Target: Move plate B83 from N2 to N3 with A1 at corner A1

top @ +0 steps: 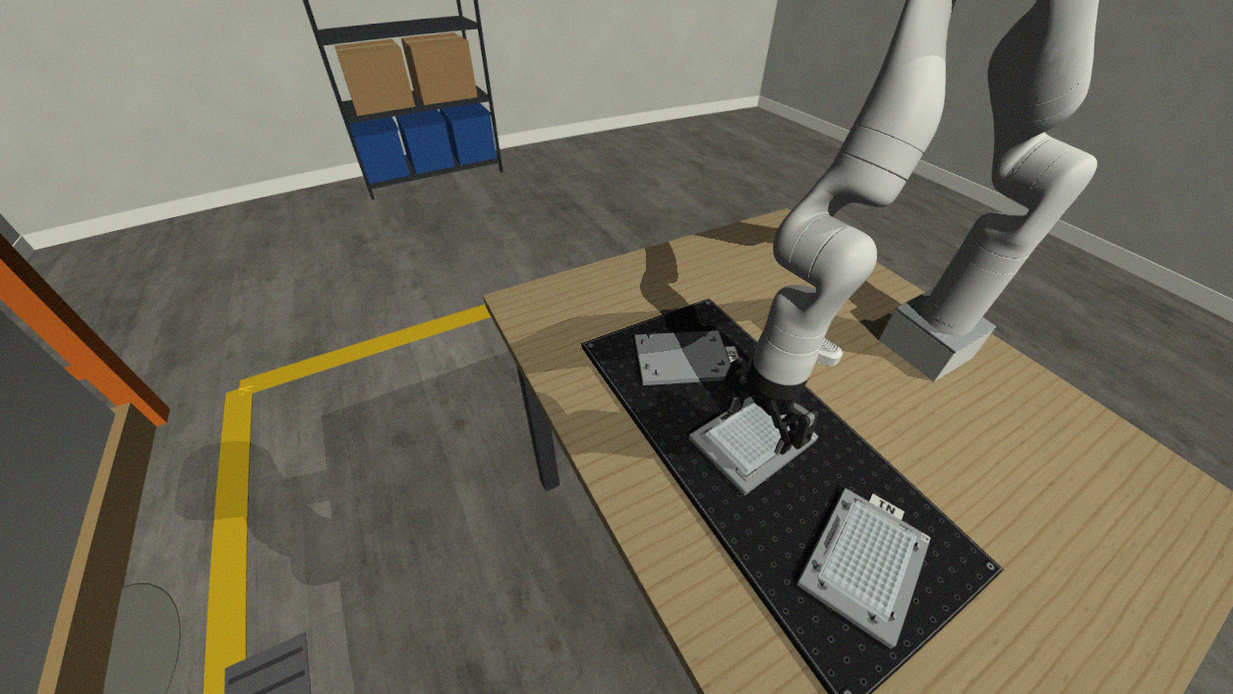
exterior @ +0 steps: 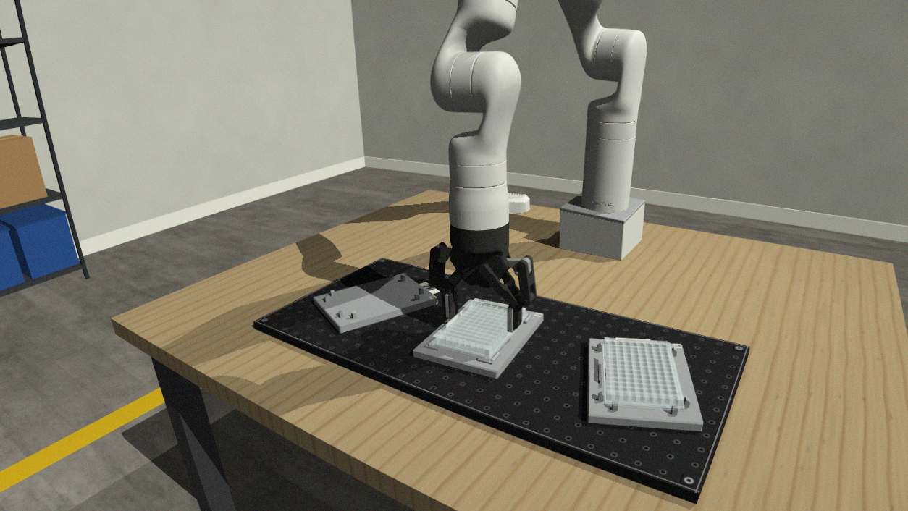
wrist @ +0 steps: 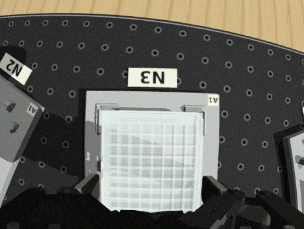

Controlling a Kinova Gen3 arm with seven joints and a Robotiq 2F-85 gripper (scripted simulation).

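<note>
Now: the nest N3 2 cm below my hand. The rest, counted from my hand: A1 mark (7 cm behind, 6 cm to the left, 2 cm below); N3 label (10 cm behind, 1 cm to the left, 3 cm below); nest N2 (4 cm behind, 20 cm to the right, 2 cm below).
</note>
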